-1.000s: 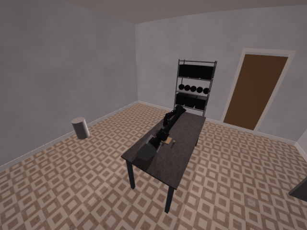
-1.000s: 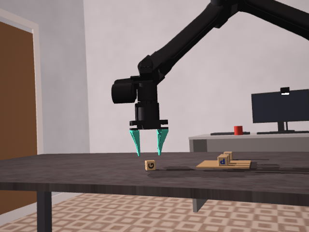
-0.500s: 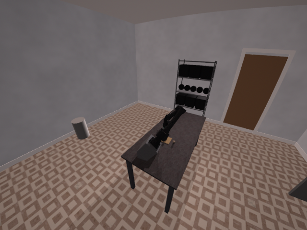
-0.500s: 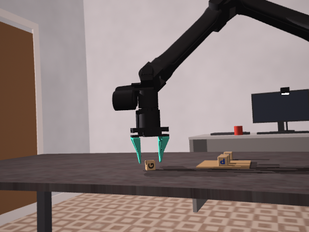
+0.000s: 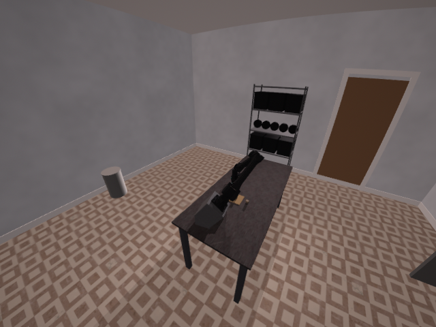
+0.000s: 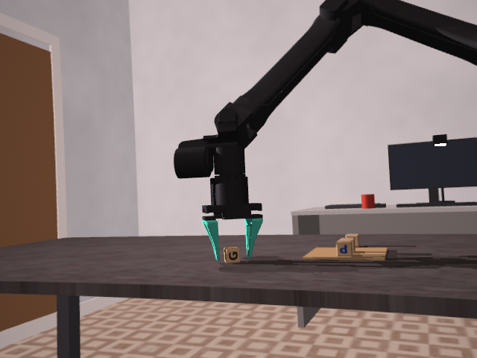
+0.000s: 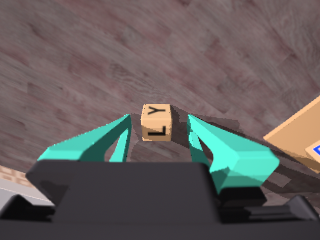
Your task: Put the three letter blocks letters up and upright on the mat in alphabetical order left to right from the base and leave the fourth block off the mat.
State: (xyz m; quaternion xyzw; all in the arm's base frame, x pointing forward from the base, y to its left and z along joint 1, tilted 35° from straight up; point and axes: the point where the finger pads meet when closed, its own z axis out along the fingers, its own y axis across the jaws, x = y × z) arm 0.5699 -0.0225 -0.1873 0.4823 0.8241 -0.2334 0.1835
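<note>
My gripper is now 19 cm past the mat, 10 cm to the left of it and 1 cm above it. Round my hand: block (22 cm to the right, 20 cm behind).
</note>
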